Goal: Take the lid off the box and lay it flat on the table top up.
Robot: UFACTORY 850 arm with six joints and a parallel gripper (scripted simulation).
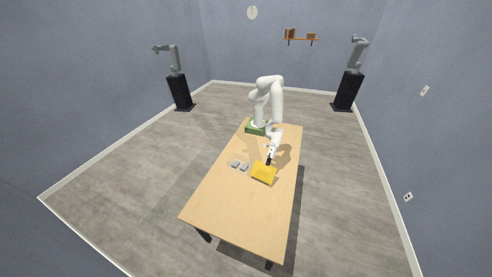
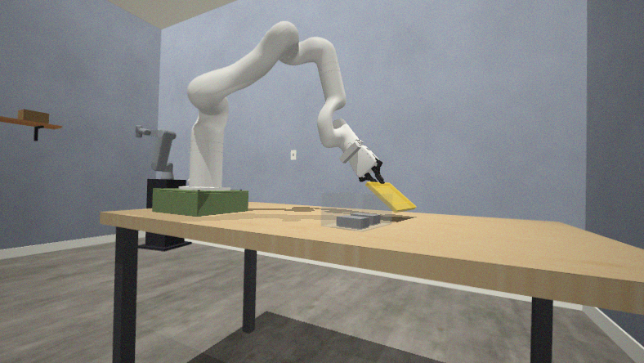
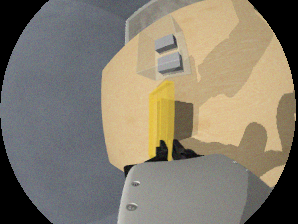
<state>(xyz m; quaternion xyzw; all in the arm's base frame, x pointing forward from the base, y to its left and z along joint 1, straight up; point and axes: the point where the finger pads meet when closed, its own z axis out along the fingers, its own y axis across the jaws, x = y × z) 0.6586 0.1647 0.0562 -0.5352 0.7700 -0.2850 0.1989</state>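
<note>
Right now the yellow lid is 6 cm ahead of my hand, 3 cm to the right of it and 5 cm below it. Round my hand: clear box 3 cm behind, 27 cm to the right, 9 cm below.
</note>
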